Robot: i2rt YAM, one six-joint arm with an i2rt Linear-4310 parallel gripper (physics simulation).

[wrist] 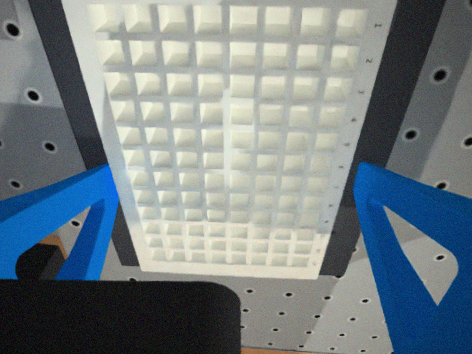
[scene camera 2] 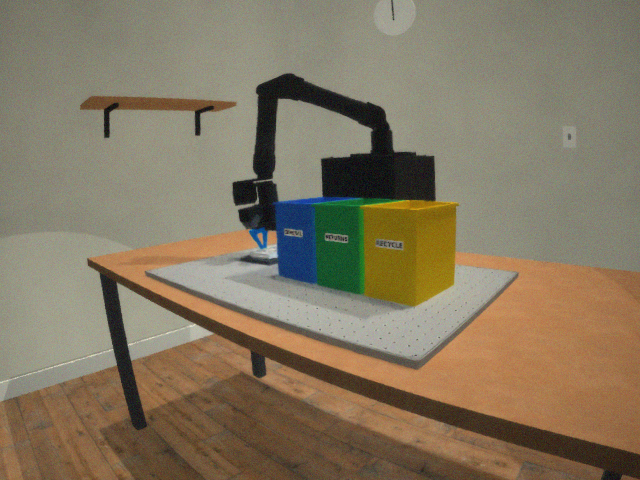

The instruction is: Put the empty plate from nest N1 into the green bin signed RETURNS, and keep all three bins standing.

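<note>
The white plate with rows of empty square wells lies flat in its dark nest; in the scene view the plate shows partly, beside the blue bin. My gripper is open, with one blue finger near each long side of the plate and space between fingers and plate. It points down, low over the plate; the exact height is hard to tell. The green bin signed RETURNS stands upright between the blue bin and the yellow bin. The nest's label does not show.
The three bins stand side by side on the grey perforated board, with the blue GENERAL bin closest to my gripper and the yellow RECYCLE bin farthest. A black block stands behind the bins under the arm's base. The board lies on a wooden table.
</note>
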